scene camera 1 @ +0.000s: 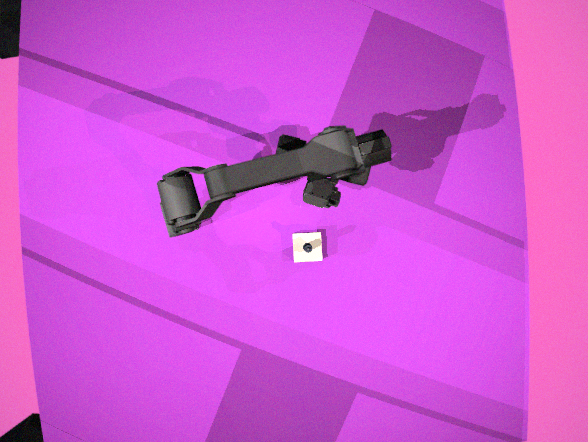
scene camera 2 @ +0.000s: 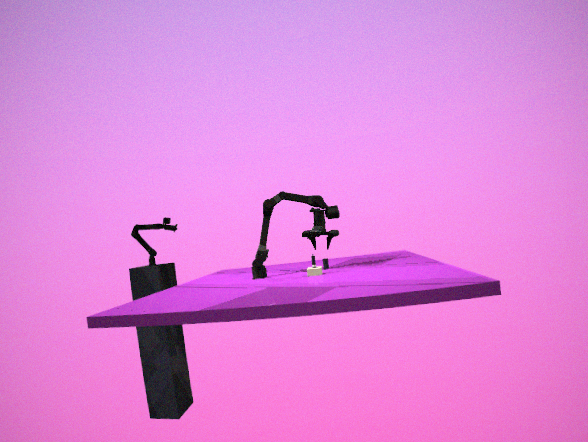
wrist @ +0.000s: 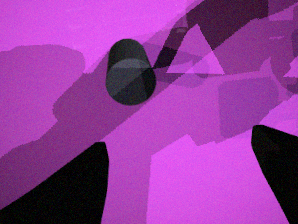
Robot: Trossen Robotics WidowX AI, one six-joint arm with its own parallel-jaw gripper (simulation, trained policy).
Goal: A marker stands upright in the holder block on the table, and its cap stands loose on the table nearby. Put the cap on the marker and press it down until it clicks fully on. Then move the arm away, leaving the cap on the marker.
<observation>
In view: the gripper [scene camera 1: 318,160] and a dark cap [wrist: 131,79].
The gripper also shows in the wrist view [wrist: 180,143].
</observation>
